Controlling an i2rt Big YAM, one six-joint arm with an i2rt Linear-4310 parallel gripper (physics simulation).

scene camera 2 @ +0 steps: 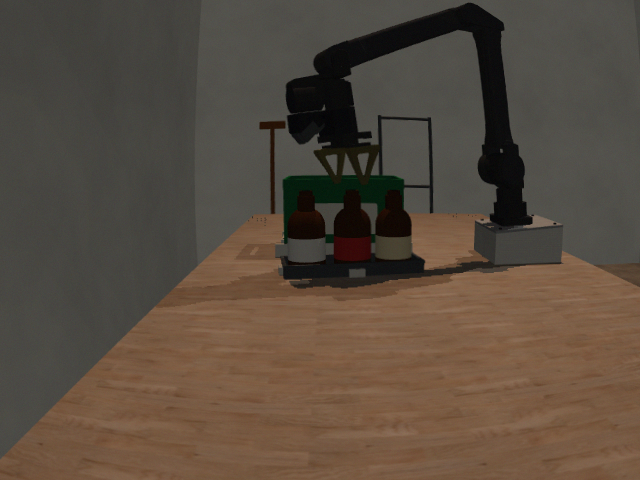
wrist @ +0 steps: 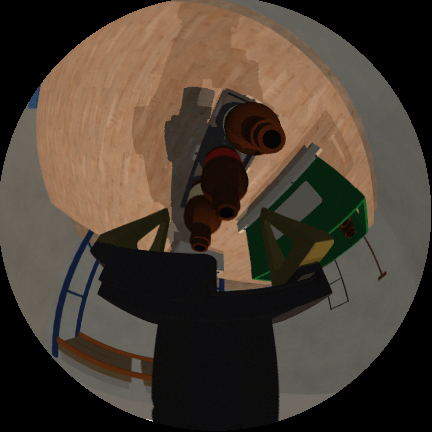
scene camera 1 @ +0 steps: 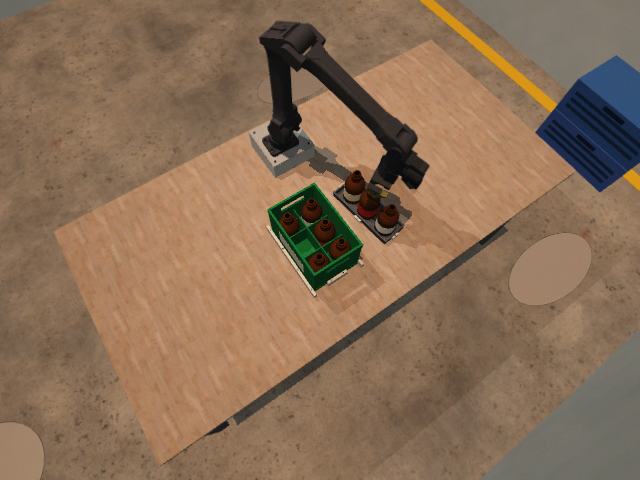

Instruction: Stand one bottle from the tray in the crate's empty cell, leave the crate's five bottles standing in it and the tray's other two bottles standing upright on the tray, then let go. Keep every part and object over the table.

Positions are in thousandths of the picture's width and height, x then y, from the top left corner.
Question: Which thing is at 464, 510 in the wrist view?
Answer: A cream-label bottle.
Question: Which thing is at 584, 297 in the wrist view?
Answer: A white-label bottle.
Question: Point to a red-label bottle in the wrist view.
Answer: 517, 420
